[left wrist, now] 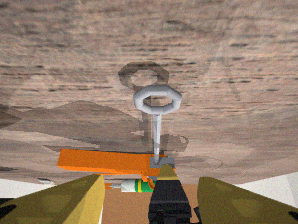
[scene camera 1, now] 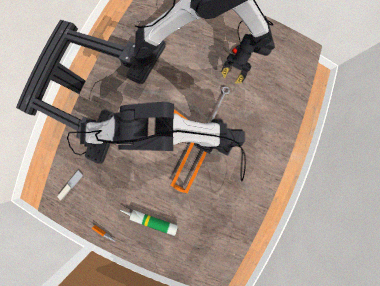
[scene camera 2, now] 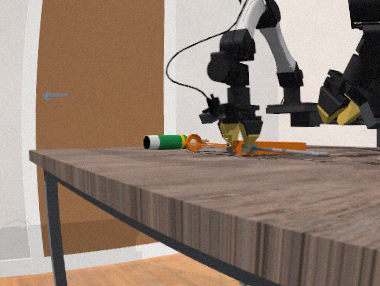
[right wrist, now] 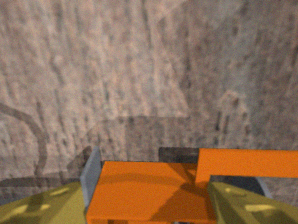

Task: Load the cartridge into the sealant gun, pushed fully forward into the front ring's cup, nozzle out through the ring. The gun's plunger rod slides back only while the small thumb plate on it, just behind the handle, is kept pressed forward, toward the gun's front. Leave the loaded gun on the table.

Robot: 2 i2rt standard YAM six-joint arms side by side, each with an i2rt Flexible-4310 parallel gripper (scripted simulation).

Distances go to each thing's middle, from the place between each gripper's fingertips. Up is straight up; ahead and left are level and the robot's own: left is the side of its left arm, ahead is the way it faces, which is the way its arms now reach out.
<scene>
Right now the grey thumb plate (right wrist: 90, 175) is 30 mm to the left of my right hand (scene camera 2: 240, 146), 10 mm below it and 10 mm behind it. From my right hand the other things lie so: orange sealant gun (right wrist: 122, 185) 50 mm behind, 10 mm below; then grey plunger rod (left wrist: 165, 90) 100 mm to the left, 20 mm behind, 10 mm below.
My left gripper (scene camera 2: 332, 123) is now 17 cm to the left of the grey plunger rod, 6 cm above it and 1 cm short of it. The rest, counted from my left hand: grey thumb plate (25 cm to the right, 6 cm below, 2 cm ahead); then orange sealant gun (28 cm to the right, 6 cm below, 2 cm behind).
</scene>
